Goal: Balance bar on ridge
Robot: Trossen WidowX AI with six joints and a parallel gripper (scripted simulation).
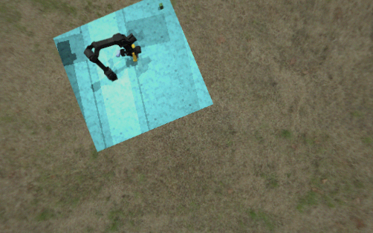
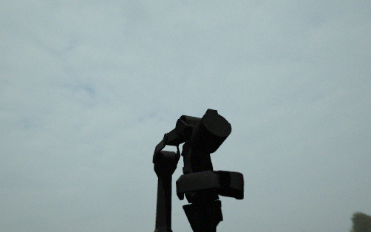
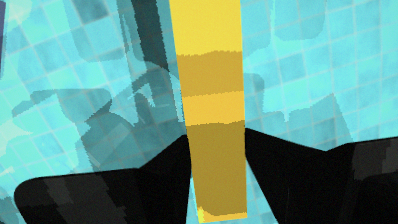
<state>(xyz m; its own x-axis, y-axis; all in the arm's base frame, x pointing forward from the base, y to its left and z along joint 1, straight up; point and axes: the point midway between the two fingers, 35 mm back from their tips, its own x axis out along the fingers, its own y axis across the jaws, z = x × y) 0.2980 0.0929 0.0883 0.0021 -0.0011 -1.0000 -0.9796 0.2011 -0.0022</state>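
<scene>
The yellow bar is 1 cm ahead of my gripper tip and 3 cm to the left of it. The rest, counted from my gripper tip: small purple block 16 cm behind, 12 cm to the left, 5 cm below; then small green cube 44 cm ahead, 41 cm to the left, 4 cm below.
</scene>
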